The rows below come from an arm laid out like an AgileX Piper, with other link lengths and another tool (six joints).
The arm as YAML. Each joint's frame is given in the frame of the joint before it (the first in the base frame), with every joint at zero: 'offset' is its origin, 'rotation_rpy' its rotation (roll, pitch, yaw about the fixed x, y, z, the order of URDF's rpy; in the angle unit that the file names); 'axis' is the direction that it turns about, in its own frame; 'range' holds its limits. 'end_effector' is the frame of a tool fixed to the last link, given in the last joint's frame.
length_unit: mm
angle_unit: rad
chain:
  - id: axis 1
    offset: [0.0, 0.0, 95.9]
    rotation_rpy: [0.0, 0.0, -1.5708]
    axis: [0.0, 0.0, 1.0]
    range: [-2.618, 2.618]
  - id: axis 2
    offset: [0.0, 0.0, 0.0]
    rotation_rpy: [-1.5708, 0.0, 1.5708]
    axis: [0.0, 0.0, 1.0]
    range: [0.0, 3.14]
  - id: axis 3
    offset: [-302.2, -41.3, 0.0]
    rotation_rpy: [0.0, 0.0, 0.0]
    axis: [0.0, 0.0, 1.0]
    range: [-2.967, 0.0]
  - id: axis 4
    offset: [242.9, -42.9, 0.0]
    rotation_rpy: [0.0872, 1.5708, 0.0]
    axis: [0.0, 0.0, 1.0]
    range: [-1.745, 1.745]
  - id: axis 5
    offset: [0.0, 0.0, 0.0]
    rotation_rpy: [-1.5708, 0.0, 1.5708]
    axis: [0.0, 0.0, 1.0]
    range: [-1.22, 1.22]
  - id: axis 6
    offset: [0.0, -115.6, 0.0]
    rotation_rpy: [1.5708, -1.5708, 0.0]
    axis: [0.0, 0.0, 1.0]
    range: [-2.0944, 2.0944]
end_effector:
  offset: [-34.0, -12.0, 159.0]
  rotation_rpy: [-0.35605, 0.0, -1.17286]
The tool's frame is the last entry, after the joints.
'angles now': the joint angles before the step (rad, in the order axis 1, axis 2, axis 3, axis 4, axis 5, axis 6). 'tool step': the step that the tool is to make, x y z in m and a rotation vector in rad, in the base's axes. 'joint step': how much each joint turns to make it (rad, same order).
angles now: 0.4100 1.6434 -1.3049 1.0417 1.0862 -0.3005
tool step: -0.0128 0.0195 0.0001 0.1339 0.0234 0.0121
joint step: 0.0000 -0.0001 0.1232 0.2099 -0.0162 -0.1846
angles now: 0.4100 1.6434 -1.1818 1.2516 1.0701 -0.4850
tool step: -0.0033 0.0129 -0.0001 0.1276 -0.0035 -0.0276
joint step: 0.0001 0.0001 0.1333 0.2221 -0.0150 -0.2155
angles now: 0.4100 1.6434 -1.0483 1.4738 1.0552 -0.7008
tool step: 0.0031 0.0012 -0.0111 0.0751 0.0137 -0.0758
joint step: 0.0000 0.0002 0.1377 0.1944 -0.0230 -0.1794
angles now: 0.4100 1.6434 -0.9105 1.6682 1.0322 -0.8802
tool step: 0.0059 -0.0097 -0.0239 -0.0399 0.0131 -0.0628
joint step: -0.0001 -0.0013 0.0673 0.0444 -0.0635 -0.0545
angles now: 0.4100 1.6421 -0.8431 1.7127 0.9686 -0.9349
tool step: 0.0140 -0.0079 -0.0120 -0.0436 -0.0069 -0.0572
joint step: -0.0001 0.0001 0.0074 0.0103 -0.0709 -0.0085
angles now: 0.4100 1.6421 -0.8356 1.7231 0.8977 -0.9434
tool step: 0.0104 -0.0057 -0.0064 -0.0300 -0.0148 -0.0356
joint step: 0.0000 -0.0002 0.0001 0.0059 -0.0480 -0.0118
